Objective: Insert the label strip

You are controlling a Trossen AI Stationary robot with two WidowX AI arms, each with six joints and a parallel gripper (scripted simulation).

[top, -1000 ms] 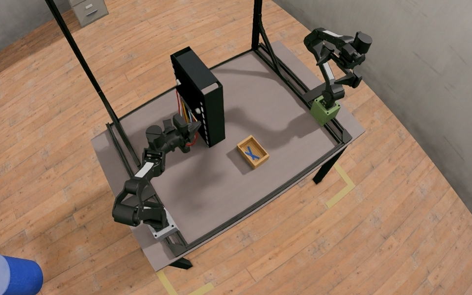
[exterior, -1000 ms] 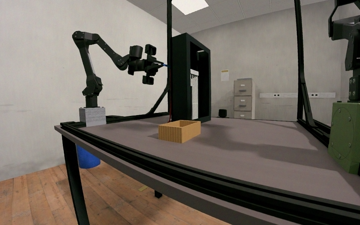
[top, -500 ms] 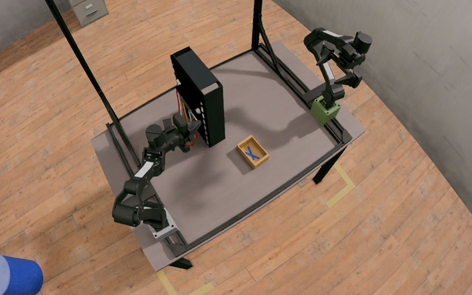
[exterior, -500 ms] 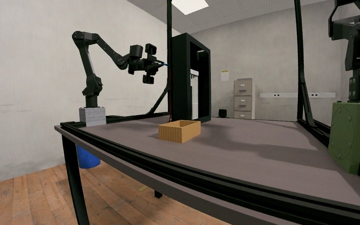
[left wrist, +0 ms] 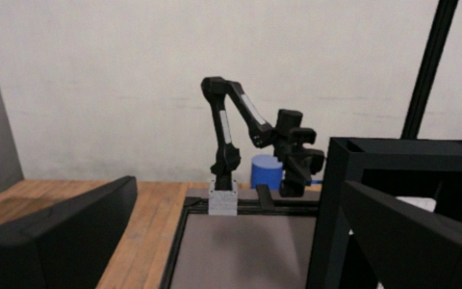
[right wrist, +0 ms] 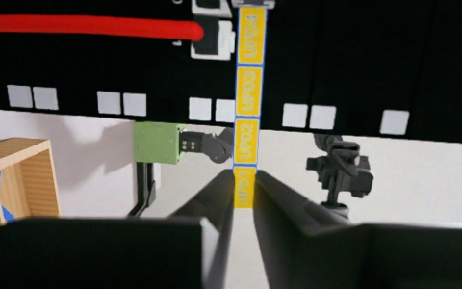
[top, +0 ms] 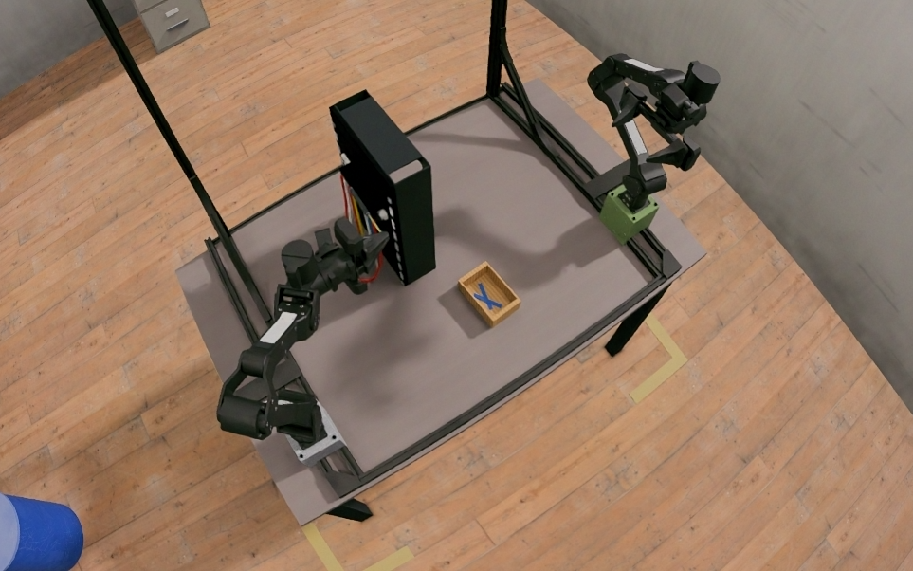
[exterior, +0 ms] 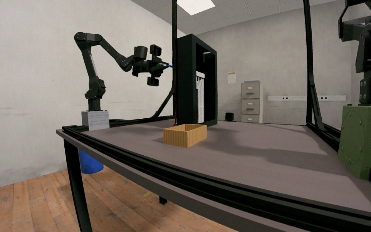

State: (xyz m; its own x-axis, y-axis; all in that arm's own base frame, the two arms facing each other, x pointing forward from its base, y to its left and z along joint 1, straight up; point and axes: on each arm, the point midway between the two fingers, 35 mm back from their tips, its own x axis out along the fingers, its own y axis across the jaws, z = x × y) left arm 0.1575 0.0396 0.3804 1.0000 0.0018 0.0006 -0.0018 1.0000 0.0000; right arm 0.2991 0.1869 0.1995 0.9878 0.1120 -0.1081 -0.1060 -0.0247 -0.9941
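Now: the label strip 3 cm to the left of my right hand and 3 cm behind it. Also, from my right hand: wooden box 27 cm below, 20 cm to the left, 12 cm ahead; then black patch panel 14 cm behind, 9 cm below, 7 cm to the left.
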